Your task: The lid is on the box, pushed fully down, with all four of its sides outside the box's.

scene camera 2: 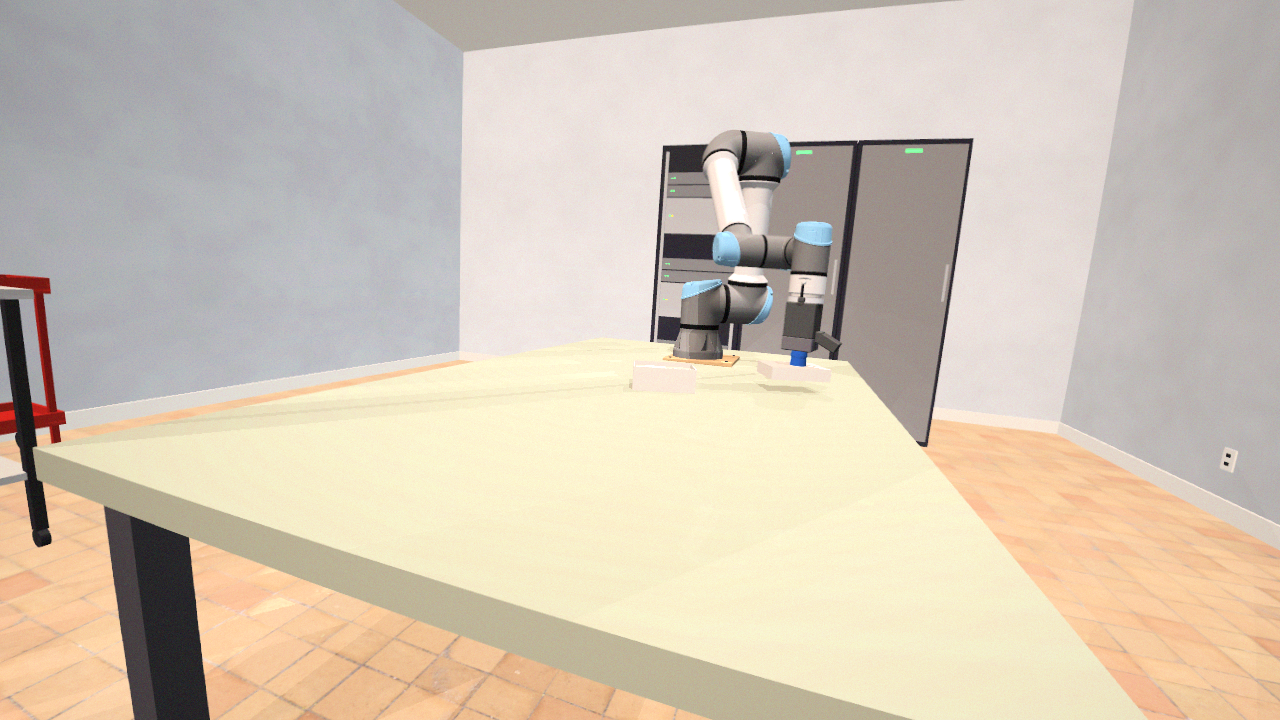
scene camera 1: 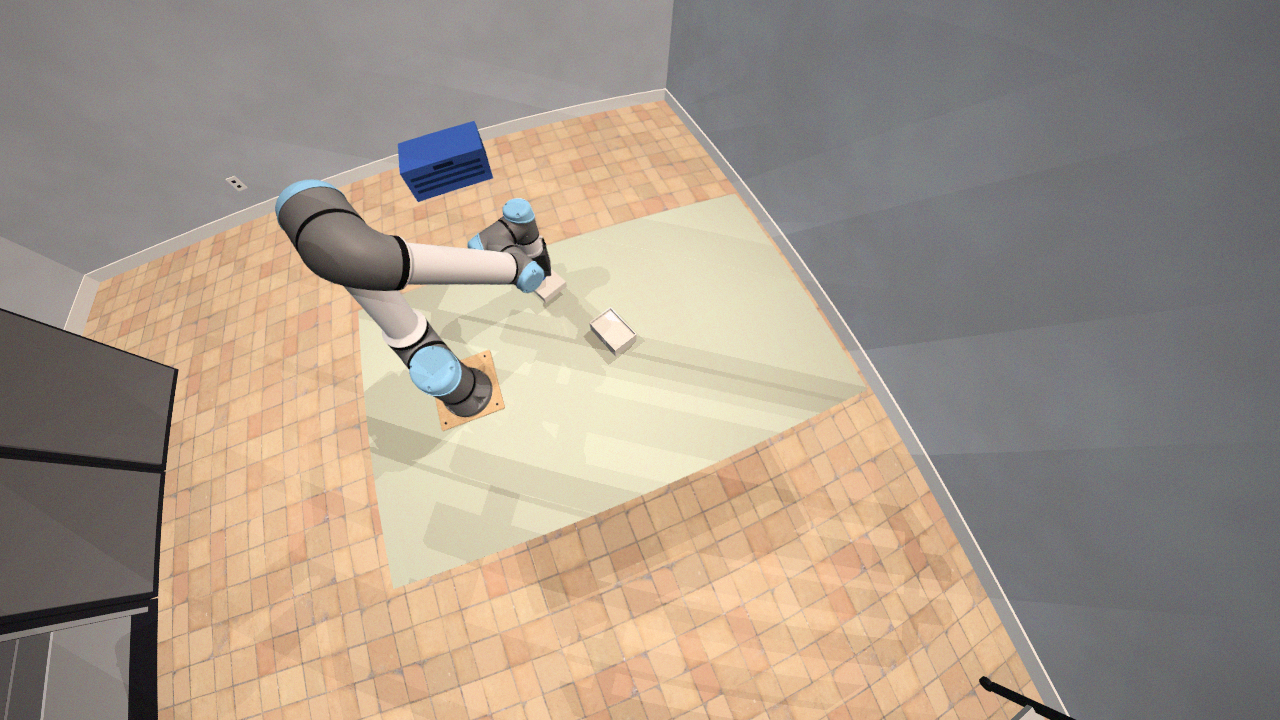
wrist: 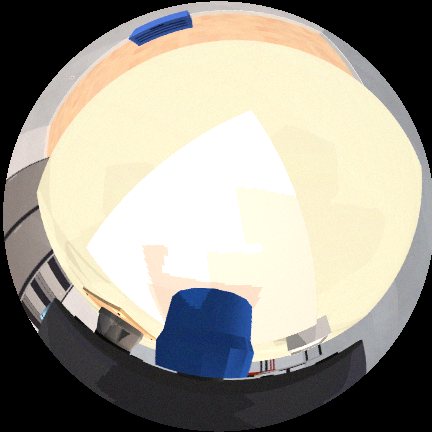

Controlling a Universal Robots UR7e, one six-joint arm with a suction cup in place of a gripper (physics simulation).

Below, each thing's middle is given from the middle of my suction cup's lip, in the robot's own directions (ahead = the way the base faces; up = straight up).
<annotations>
I see the pale lid [scene camera 2: 775, 370] 1 cm ahead of my suction cup, 1 cm to the right of it and 3 cm below it. Also, from my suction cup: white box [scene camera 2: 647, 375] 19 cm ahead, 24 cm to the right, 5 cm below.
</annotations>
